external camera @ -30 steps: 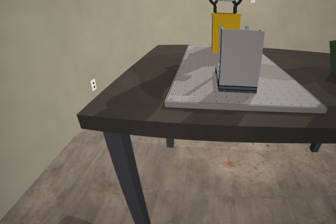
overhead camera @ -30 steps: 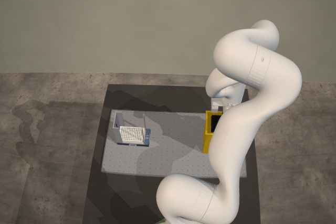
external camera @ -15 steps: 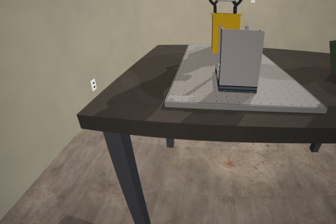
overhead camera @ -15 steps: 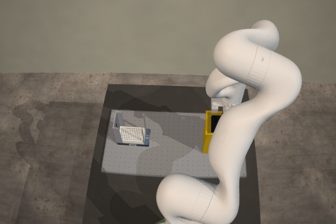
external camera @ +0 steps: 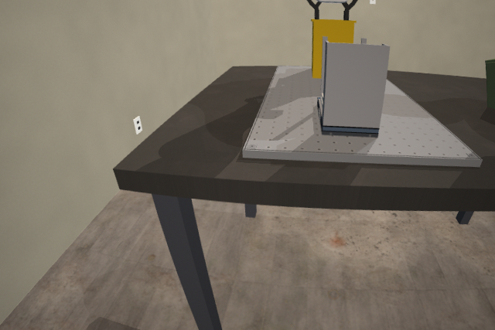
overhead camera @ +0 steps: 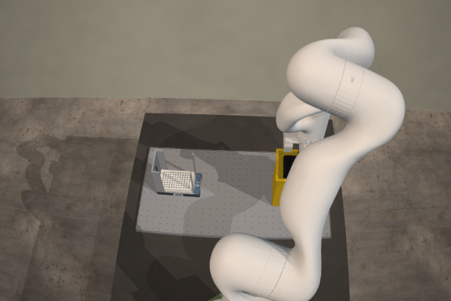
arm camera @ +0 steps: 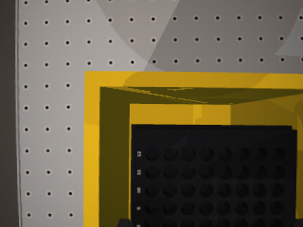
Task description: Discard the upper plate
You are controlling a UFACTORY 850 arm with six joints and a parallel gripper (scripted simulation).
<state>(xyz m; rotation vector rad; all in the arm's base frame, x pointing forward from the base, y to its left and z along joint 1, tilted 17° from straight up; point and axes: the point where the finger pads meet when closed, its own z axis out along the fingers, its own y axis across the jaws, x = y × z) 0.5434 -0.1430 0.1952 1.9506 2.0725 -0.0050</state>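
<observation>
Right now the yellow plastics bin W1 is 90 mm below my hand. Also, from my hand: grey rack wall: 20 mm behind, 500 mm to the left, 100 mm below; then white 96-well plate: 10 mm behind, 440 mm to the left, 150 mm below; then black 96-well plate: 10 mm below.
</observation>
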